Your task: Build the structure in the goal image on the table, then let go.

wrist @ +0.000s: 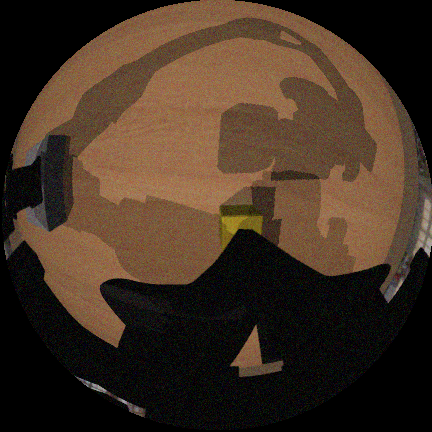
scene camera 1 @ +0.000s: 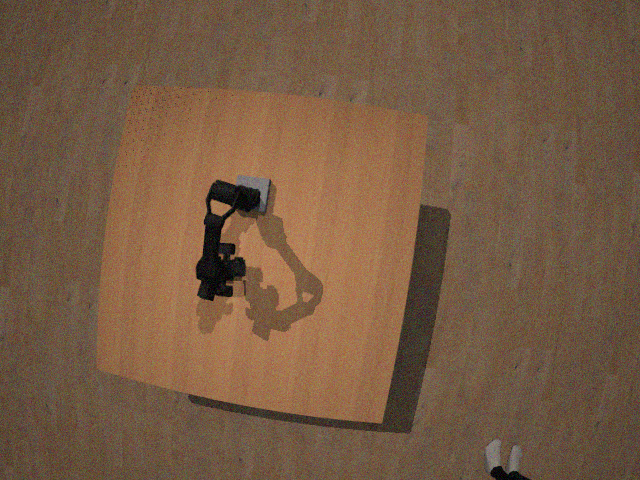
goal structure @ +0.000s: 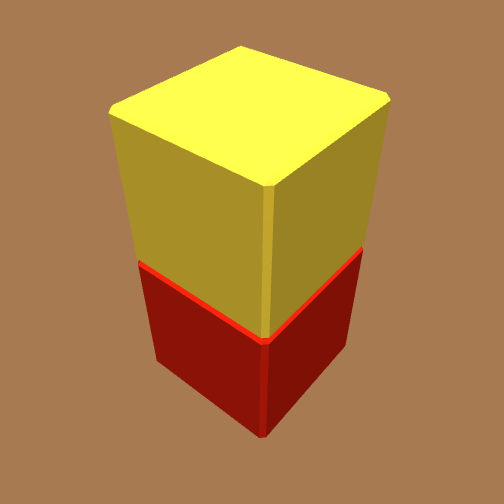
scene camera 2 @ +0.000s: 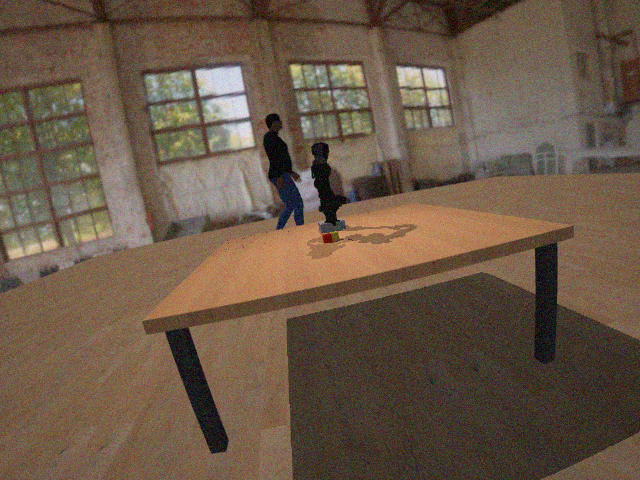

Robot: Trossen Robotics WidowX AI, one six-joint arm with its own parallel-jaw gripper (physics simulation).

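Pixels of known places: gripper, fingertip midpoint: [wrist: 243, 235] [scene camera 2: 334, 225]; arm's base, origin of the base link: [wrist: 34, 183] [scene camera 1: 250, 198].
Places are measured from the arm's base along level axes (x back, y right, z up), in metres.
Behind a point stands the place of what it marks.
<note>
A yellow cube [wrist: 240, 222] {x -0.271, y 0.082, z -0.010 m} [scene camera 2: 335, 235] {x -0.289, y 0.092, z -0.022 m} stands on the wooden table [scene camera 1: 347, 200] {x -0.026, y -0.365, z -0.043 m} [scene camera 2: 270, 276] {x -0.589, y 0.430, z -0.043 m} [wrist: 177, 132] {x -0.225, y 0.003, z -0.043 m}, right beyond my fingertips in the wrist view. A red cube [scene camera 2: 327, 238] {x -0.297, y 0.133, z -0.025 m} shows next to it and touching it in scene camera 2; my fingers hide it in the wrist view. My gripper [wrist: 245, 238] {x -0.268, y 0.080, z 0.017 m} [scene camera 1: 220, 288] is shut with nothing between the fingers, low over the table just before the yellow cube. From above, the arm covers both cubes.
The arm's grey base [scene camera 1: 258, 183] {x 0.053, y -0.032, z 0.000 m} [scene camera 2: 331, 227] {x -0.042, y 0.021, z -0.024 m} [wrist: 38, 160] {x -0.032, y -0.024, z 0.002 m} stands on the table behind the cubes. A person [scene camera 2: 280, 167] walks on the floor beyond the table, and two feet [scene camera 1: 501, 457] show at the overhead view's lower right.
</note>
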